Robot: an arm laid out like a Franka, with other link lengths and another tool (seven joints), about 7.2 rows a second.
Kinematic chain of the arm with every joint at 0, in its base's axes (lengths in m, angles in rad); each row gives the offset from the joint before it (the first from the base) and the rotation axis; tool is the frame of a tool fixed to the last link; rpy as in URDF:
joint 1: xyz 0 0 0.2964 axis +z
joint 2: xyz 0 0 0 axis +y
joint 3: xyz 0 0 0.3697 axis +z
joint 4: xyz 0.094 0 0 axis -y
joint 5: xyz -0.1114 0 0.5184 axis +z
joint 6: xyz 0 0 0 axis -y
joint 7: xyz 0.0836 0 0 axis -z
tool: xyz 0.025 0.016 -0.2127 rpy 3.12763 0 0.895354
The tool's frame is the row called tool.
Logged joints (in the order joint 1, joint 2, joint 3, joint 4, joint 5, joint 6, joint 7), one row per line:
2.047 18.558 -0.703 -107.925 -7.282 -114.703 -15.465
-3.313 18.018 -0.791 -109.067 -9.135 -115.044 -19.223
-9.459 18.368 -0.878 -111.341 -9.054 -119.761 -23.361
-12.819 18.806 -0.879 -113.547 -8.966 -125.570 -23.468
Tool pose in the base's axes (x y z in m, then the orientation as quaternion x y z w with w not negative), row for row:
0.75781 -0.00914 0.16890 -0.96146 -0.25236 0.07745 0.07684
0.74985 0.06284 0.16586 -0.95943 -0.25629 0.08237 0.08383
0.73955 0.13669 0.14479 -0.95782 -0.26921 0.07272 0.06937
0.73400 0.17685 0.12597 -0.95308 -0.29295 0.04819 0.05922
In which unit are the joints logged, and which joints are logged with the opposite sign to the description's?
The joints are logged in degrees. Opposite sign: joint 1, joint 5, joint 6, joint 7.
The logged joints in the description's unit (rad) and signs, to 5 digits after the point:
-0.03573 0.32390 -0.01227 -1.88365 0.12709 2.00195 0.26992
0.05782 0.31447 -0.01381 -1.90358 0.15944 2.00790 0.33550
0.16509 0.32058 -0.01532 -1.94327 0.15802 2.09022 0.40773
0.22373 0.32823 -0.01534 -1.98177 0.15649 2.19161 0.40959

